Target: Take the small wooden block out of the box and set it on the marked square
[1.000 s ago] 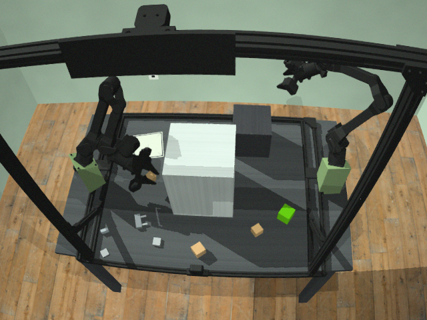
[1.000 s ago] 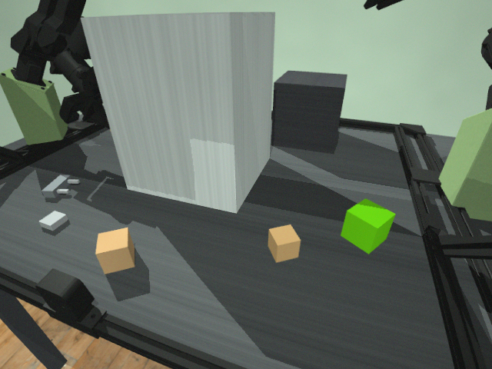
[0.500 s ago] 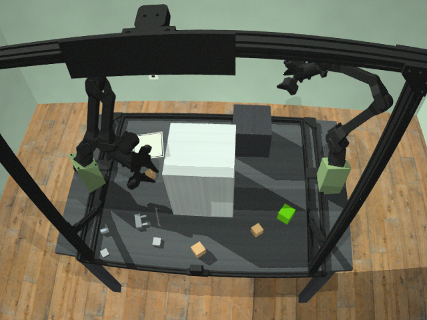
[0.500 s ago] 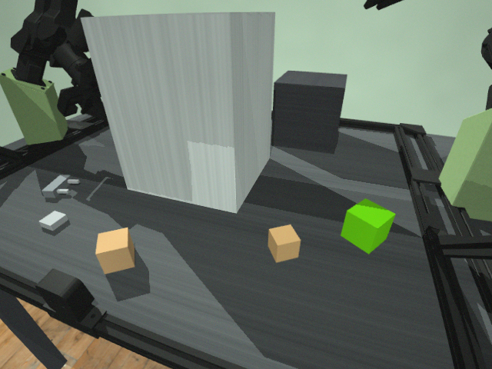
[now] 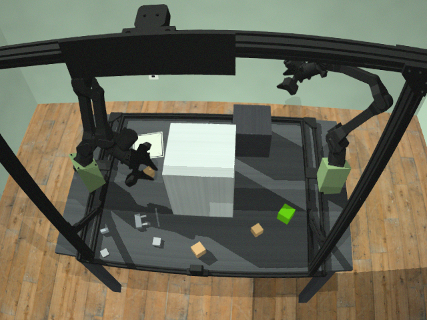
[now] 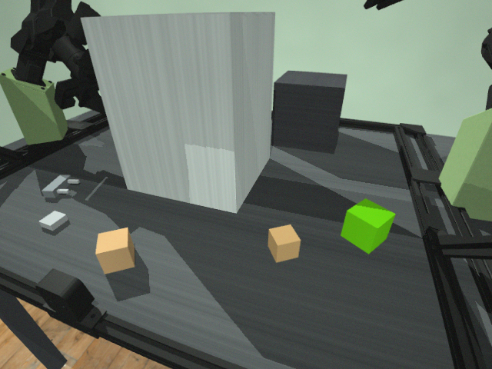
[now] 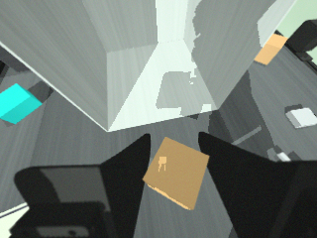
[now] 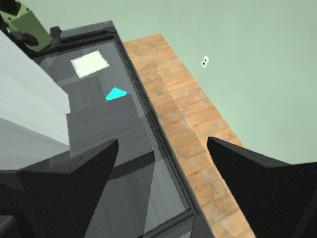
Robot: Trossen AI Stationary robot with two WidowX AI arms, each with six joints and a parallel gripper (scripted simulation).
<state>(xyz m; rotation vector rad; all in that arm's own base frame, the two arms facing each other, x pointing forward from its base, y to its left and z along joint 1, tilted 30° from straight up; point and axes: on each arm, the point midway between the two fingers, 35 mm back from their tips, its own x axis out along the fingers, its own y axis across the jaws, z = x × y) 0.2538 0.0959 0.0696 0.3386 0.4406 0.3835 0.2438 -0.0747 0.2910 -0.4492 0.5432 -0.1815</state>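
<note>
Now: the marked square 22 cm ahead of my left hand, 6 cm to the left of it and 13 cm below it. Also, from my left hand: green cube 13 cm behind, 54 cm to the right, 11 cm below.
</note>
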